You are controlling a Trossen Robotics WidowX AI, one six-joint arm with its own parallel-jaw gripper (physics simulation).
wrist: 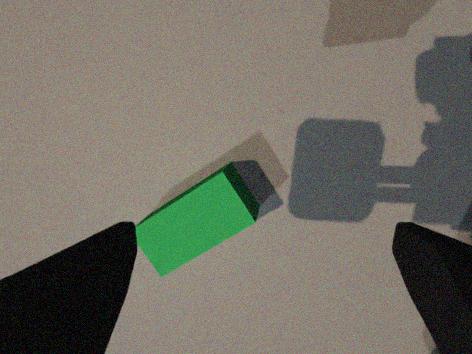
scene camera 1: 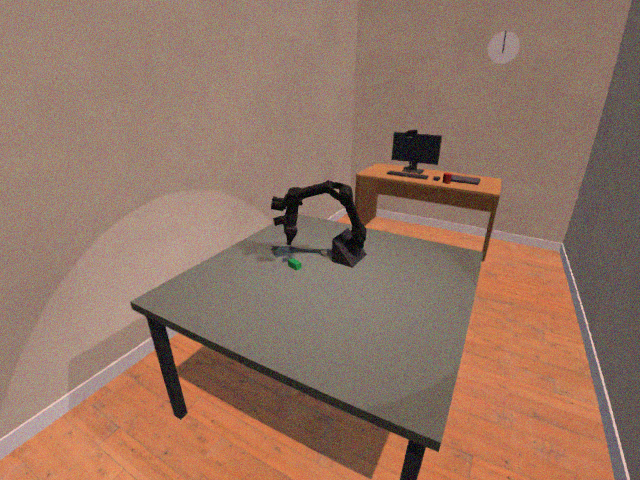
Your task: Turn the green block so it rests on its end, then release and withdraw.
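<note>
The green block (scene camera 1: 294,264) (wrist: 196,223) lies flat on its long side on the grey table (scene camera 1: 330,310). In the wrist view it is left of the middle, slanted, with its near left corner beside the left fingertip's outline. My gripper (scene camera 1: 290,243) (wrist: 266,236) is open and empty. It points down and hangs above the table, and in the scene view it is a little behind the block. The two black fingertips stand wide apart in the wrist view. The block's underside is hidden.
The arm's base (scene camera 1: 348,249) stands on the table, right of the block in the scene view. Shadows of the arm fall beside the block. A wooden desk (scene camera 1: 429,186) with a monitor (scene camera 1: 416,148) and a red mug (scene camera 1: 447,178) stands behind the table.
</note>
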